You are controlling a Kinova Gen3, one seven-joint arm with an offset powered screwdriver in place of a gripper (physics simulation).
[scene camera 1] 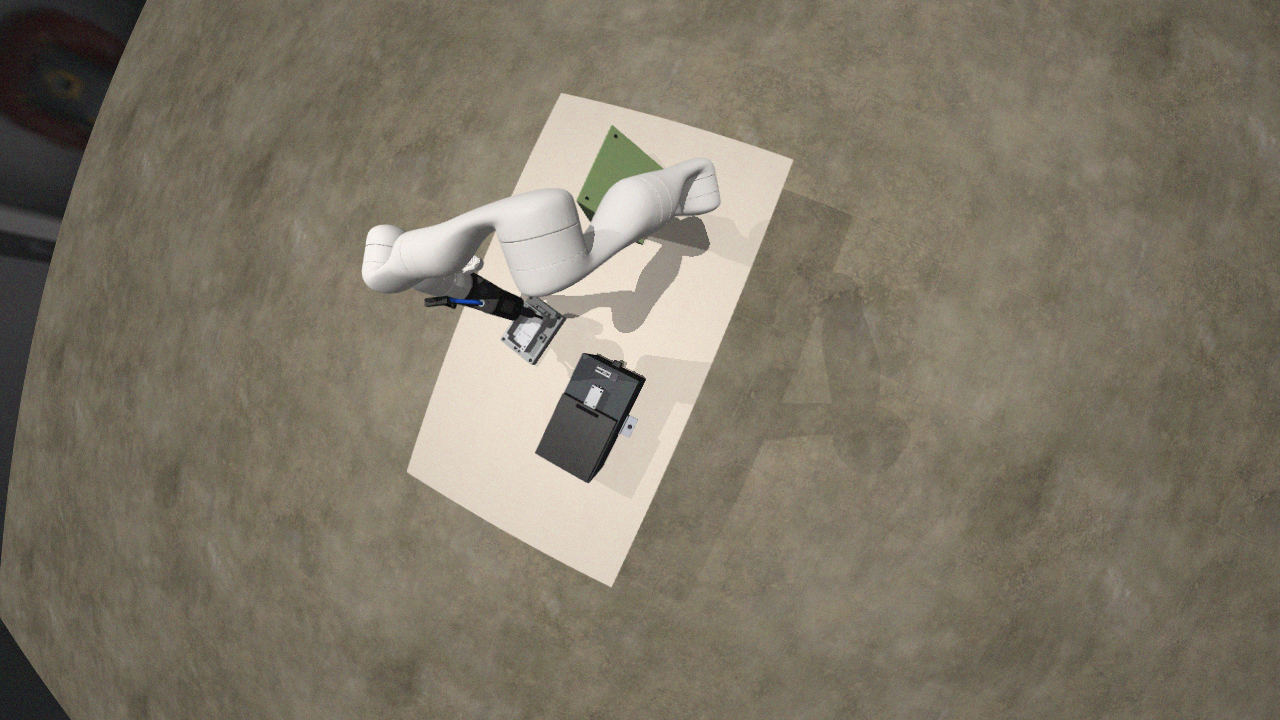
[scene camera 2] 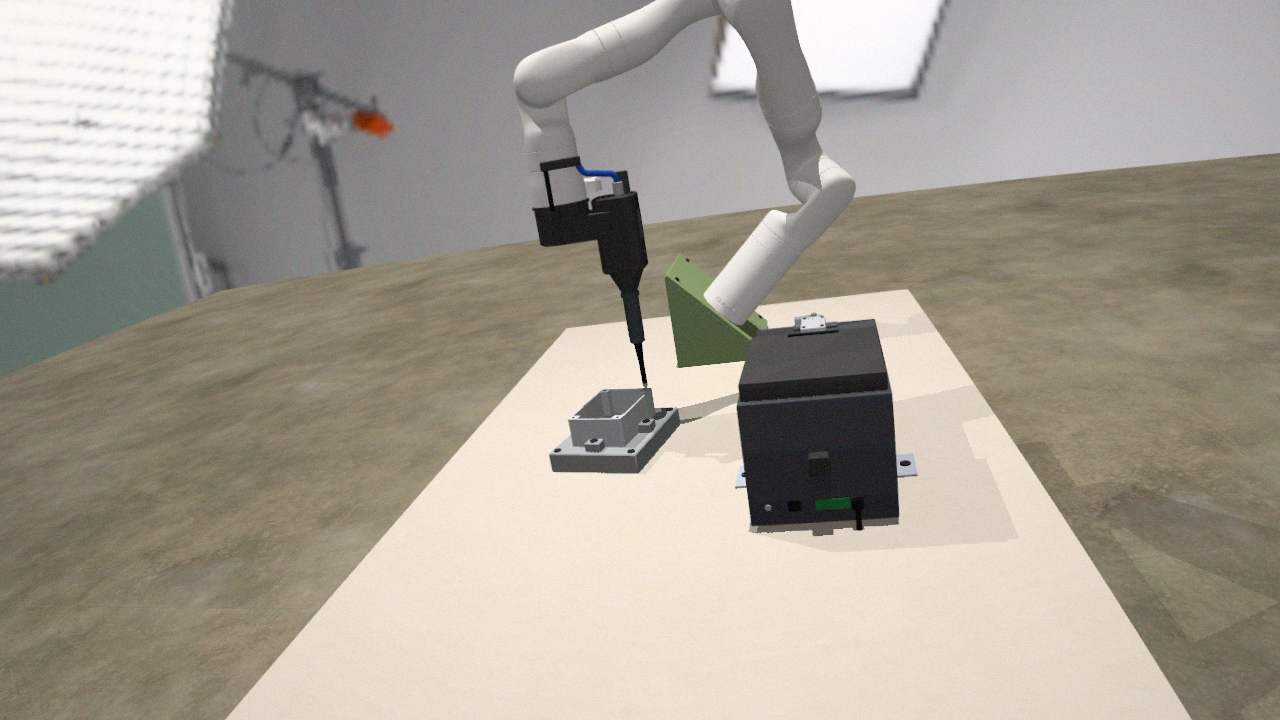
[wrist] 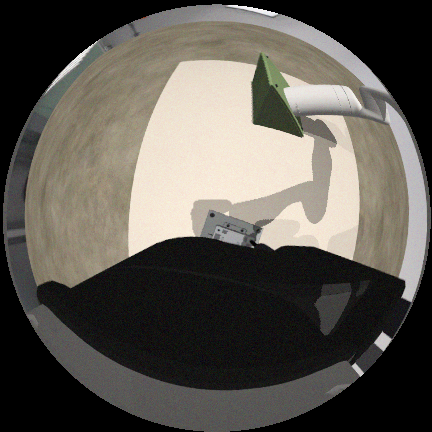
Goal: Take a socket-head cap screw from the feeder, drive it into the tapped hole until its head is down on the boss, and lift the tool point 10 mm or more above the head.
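Note:
The dark feeder box (scene camera 1: 572, 437) (scene camera 2: 810, 429) stands on the pale table top. The light grey open-topped housing (scene camera 2: 595, 431) (wrist: 227, 236) sits on a grey base plate (scene camera 1: 534, 360) (scene camera 2: 592, 462) (wrist: 207, 228) left of the feeder. My screwdriver tip (scene camera 1: 539, 315) (scene camera 2: 644, 385) (wrist: 252, 243) points down at the housing's far right corner, at about rim height. A tiny light spot shows at the tip in scene camera 2; whether it is a screw I cannot tell. The tapped hole and any screw head under the tip are too small or hidden to make out.
The green wedge-shaped mount (scene camera 1: 617, 168) (scene camera 2: 707, 331) (wrist: 267, 102) carries the arm's base at the back of the table. The white arm (scene camera 1: 537, 237) (scene camera 2: 787, 80) arches above it. A small metal tab (scene camera 1: 630, 426) (scene camera 2: 906, 464) sticks out from the feeder's side.

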